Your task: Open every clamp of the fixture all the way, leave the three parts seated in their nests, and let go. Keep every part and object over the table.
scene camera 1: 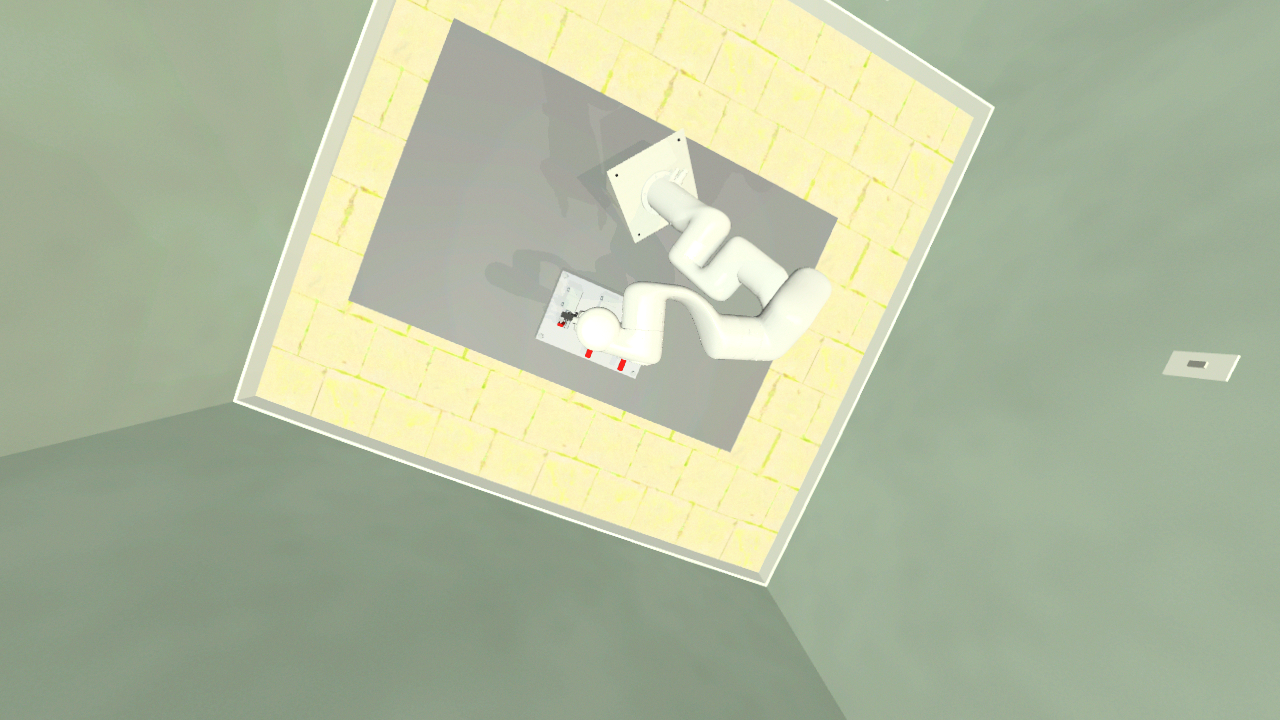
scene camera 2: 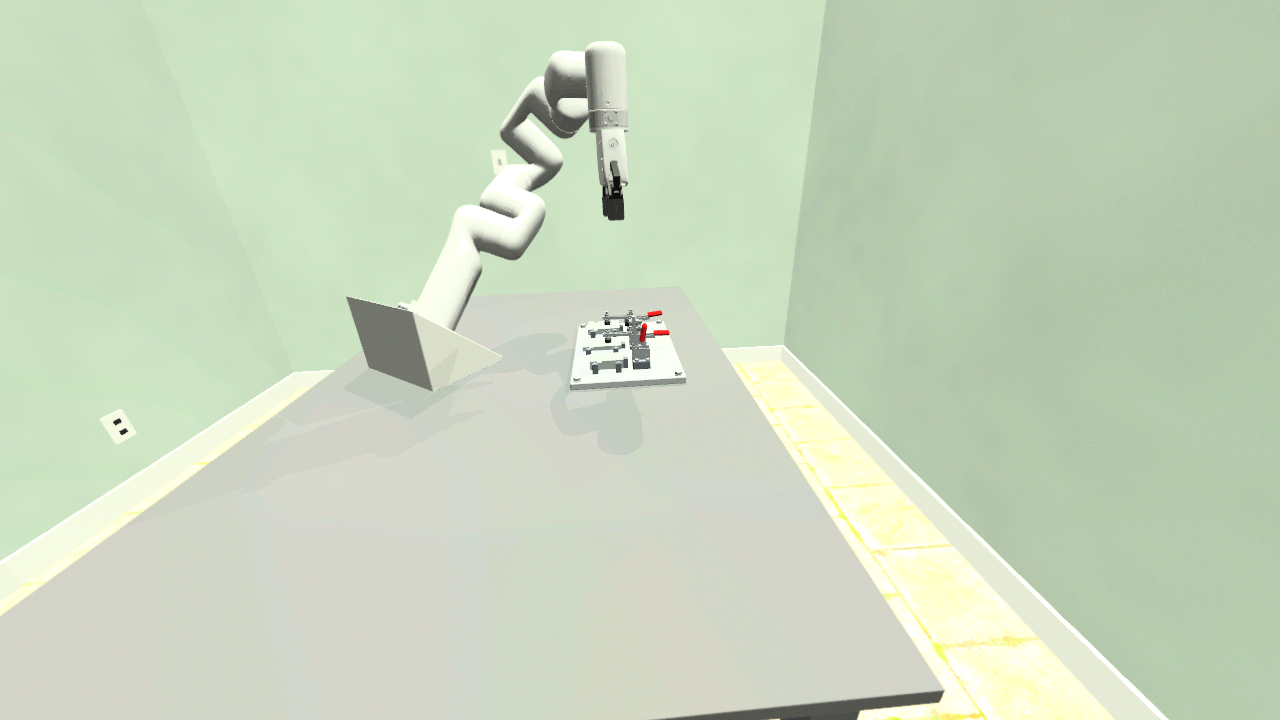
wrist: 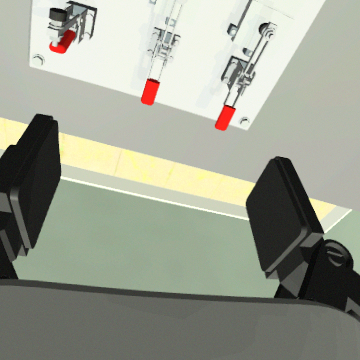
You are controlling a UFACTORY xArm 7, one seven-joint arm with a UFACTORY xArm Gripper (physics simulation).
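Where they show: gripper, fingertip midpoint: (scene camera 2: 613, 218) (wrist: 163, 163); arm's base, origin of the base link: (scene camera 1: 659, 193) (scene camera 2: 430, 328).
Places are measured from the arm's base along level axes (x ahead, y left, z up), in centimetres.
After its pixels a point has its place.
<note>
The fixture is a white plate (scene camera 1: 553, 335) {z -6.7, x 54.2, y -2.4 cm} (scene camera 2: 626, 381) {z -7.0, x 46.3, y -9.1 cm} (wrist: 120, 60) {z -6.7, x 51.0, y 4.8 cm} with three red-handled clamps. The clamp nearest scene camera 2 has its red handle (scene camera 2: 642, 333) {z 1.0, x 49.0, y -2.7 cm} (wrist: 62, 42) {z 2.0, x 48.7, y -1.5 cm} up and its arm raised; whether it is fully open I cannot tell. The middle handle (scene camera 1: 588, 352) {z -3.1, x 52.0, y 9.8 cm} (scene camera 2: 660, 333) {z -3.4, x 51.6, y 9.1 cm} (wrist: 150, 92) {z -3.1, x 51.5, y 10.1 cm} and the far handle (scene camera 1: 622, 364) {z -1.9, x 48.9, y 20.7 cm} (scene camera 2: 654, 314) {z -2.3, x 49.2, y 19.8 cm} (wrist: 225, 118) {z -1.9, x 49.0, y 20.7 cm} lie out flat, their arms down over the nests. A grey part (scene camera 2: 609, 365) {z -5.3, x 42.2, y -5.4 cm} sits in the near nest; the other parts are partly hidden. My gripper (scene camera 2: 613, 217) {z 22.7, x 42.1, y 7.3 cm} (wrist: 163, 163) {z 22.7, x 42.1, y 7.3 cm} is open and empty, high above the fixture.
The fixture lies on the grey table (scene camera 1: 465, 197) {z -8.2, x 34.4, y -47.8 cm} (scene camera 2: 537, 555) {z -8.2, x 42.6, y -50.7 cm}, near its long edge, with the tiled floor (scene camera 1: 429, 385) (scene camera 2: 886, 501) beyond. The arm's angled base mount (scene camera 1: 626, 192) {z 3.6, x 7.1, y -7.6 cm} (scene camera 2: 389, 344) {z -0.1, x -3.4, y -9.3 cm} stands on the other side of the fixture.
</note>
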